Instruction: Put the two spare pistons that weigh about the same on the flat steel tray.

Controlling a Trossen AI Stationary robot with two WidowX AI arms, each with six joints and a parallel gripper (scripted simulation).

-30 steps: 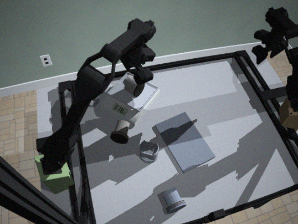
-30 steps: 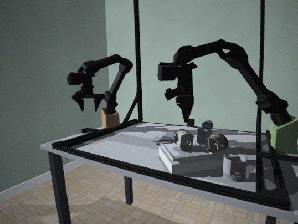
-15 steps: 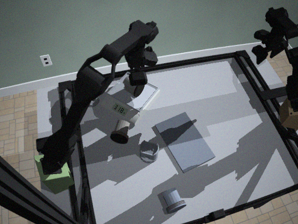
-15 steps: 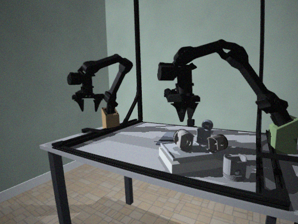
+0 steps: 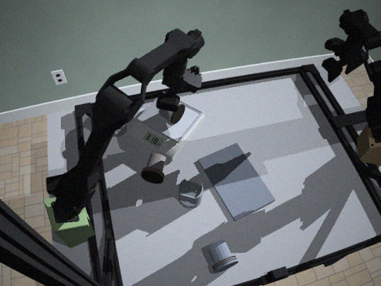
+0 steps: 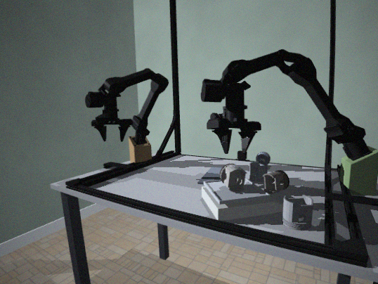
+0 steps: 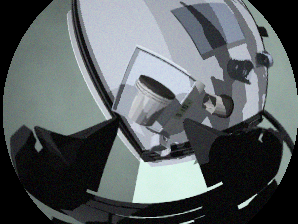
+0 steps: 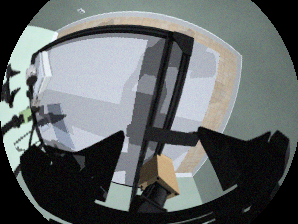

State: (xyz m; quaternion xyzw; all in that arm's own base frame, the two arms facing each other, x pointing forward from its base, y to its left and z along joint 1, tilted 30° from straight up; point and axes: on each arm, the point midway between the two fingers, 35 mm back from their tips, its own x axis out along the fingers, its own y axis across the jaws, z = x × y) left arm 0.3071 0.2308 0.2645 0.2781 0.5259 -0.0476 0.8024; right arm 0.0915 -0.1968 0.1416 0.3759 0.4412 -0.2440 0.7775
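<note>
My left hand is 150 mm above the white scale and 20 mm short of it. From my left hand the other things lie so: flat steel tray (250 mm behind, 200 mm below, 150 mm to the right).
</note>
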